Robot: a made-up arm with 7 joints. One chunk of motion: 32 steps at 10 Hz.
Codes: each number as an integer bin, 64 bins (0 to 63) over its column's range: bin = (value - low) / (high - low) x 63, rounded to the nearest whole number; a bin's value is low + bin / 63 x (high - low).
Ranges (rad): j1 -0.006..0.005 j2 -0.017..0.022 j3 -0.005..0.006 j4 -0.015..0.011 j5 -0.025..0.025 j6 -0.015..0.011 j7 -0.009..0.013
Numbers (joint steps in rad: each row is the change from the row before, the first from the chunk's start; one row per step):
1: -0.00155 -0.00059 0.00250 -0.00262 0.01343 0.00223 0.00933
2: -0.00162 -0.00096 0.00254 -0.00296 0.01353 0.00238 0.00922
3: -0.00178 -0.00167 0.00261 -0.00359 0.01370 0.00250 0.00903
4: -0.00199 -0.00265 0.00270 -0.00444 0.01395 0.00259 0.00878
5: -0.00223 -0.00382 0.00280 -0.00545 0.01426 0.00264 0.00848
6: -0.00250 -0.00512 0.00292 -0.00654 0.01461 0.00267 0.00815
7: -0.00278 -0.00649 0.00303 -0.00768 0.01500 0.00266 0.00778
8: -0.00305 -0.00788 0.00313 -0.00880 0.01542 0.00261 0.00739
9: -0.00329 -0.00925 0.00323 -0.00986 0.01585 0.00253 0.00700
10: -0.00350 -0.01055 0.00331 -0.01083 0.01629 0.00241 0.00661
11: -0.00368 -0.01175 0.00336 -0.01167 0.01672 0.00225 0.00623
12: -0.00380 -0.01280 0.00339 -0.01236 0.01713 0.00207 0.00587
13: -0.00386 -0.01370 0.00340 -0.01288 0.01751 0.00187 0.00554
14: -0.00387 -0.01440 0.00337 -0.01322 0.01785 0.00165 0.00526
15: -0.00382 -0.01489 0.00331 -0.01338 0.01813 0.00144 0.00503
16: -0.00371 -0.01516 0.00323 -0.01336 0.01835 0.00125 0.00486
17: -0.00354 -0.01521 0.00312 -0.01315 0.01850 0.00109 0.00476
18: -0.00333 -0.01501 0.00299 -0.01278 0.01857 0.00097 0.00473
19: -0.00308 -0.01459 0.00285 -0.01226 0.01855 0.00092 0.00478
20: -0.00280 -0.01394 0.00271 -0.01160 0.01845 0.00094 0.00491
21: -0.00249 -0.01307 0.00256 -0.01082 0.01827 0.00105 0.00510
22: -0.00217 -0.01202 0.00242 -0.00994 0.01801 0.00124 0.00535
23: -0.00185 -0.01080 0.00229 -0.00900 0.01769 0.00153 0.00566
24: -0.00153 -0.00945 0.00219 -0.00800 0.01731 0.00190 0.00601
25: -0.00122 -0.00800 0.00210 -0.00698 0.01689 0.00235 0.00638
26: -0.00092 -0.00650 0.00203 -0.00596 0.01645 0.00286 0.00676
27: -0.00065 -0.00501 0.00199 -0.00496 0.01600 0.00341 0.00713
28: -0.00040 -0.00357 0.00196 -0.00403 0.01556 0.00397 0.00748
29: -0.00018 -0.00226 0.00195 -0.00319 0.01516 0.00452 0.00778
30: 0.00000 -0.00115 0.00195 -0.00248 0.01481 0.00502 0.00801
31: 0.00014 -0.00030 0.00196 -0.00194 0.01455 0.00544 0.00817
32: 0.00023 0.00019 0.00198 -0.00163 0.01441 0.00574 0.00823
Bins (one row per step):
1: 25 27 43 30 48 42 52
2: 25 26 43 29 49 42 52
3: 24 25 44 28 49 42 52
4: 23 23 44 26 49 43 51
5: 22 21 45 23 49 43 50
6: 20 19 45 20 50 43 49
7: 18 17 46 18 50 43 48
8: 17 15 47 15 51 43 47
9: 16 13 47 12 51 42 46
10: 14 10 48 10 52 42 45
11: 13 8 48 8 53 42 44
12: 13 7 48 6 53 41 43
13: 12 5 48 5 54 41 42
14: 12 4 48 4 54 40 41
15: 12 3 48 4 54 40 40
16: 13 3 47 4 55 39 40
17: 14 3 47 4 55 39 39
18: 15 3 46 5 55 39 39
19: 17 4 45 7 55 39 39
20: 18 5 44 8 55 39 40
21: 20 6 43 10 55 39 40
22: 22 8 42 12 54 39 41
23: 24 10 42 15 54 40 42
24: 26 12 41 17 53 41 43
25: 27 15 41 19 53 42 44
26: 29 17 40 22 52 43 45
27: 31 19 40 24 52 45 46
28: 32 22 40 27 51 46 47
29: 33 24 40 29 51 47 48
30: 34 26 40 30 50 49 49
31: 35 27 40 32 50 50 49
32: 36 28 40 32 50 50 49

